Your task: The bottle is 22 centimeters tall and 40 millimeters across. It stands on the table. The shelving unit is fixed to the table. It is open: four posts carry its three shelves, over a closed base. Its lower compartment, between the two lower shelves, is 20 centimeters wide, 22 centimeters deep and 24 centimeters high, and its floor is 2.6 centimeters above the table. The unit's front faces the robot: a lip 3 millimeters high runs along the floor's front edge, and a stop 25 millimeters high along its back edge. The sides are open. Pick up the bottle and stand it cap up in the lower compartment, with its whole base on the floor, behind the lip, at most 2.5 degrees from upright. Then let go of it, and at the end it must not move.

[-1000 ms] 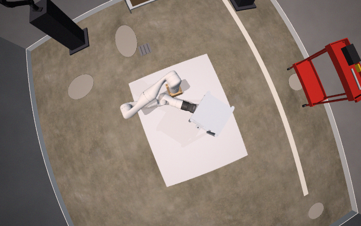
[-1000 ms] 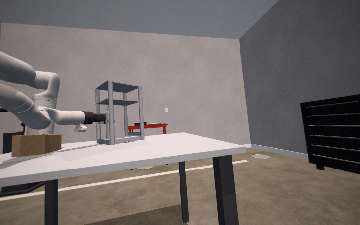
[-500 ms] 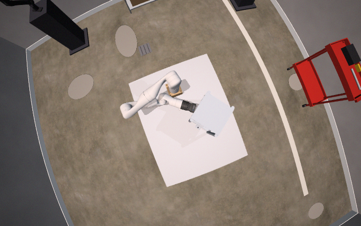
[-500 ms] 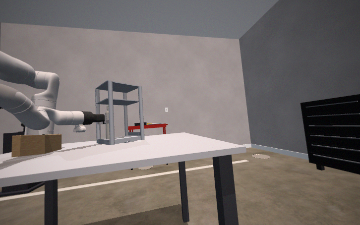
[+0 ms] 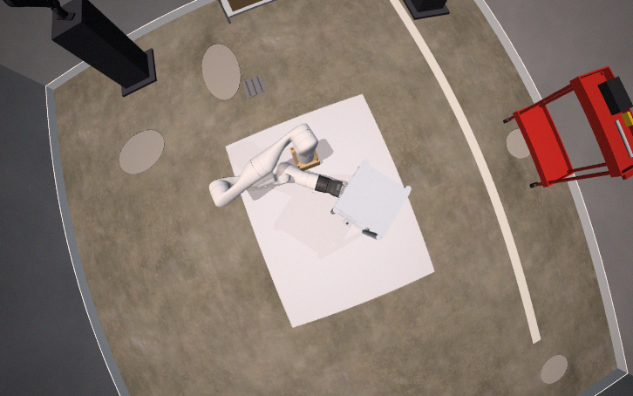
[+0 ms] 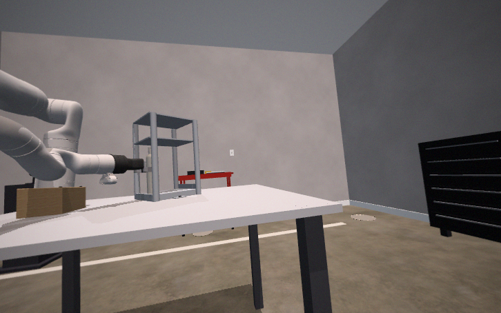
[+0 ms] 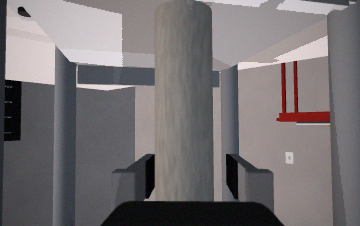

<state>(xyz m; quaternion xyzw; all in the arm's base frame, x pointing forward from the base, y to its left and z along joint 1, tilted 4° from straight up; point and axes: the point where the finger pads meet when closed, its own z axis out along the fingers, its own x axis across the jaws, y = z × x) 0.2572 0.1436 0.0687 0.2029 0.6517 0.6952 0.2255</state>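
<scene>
Now: hand 70 mm short of the shelving unit, 50 mm to the right of it and 50 mm below it.
</scene>
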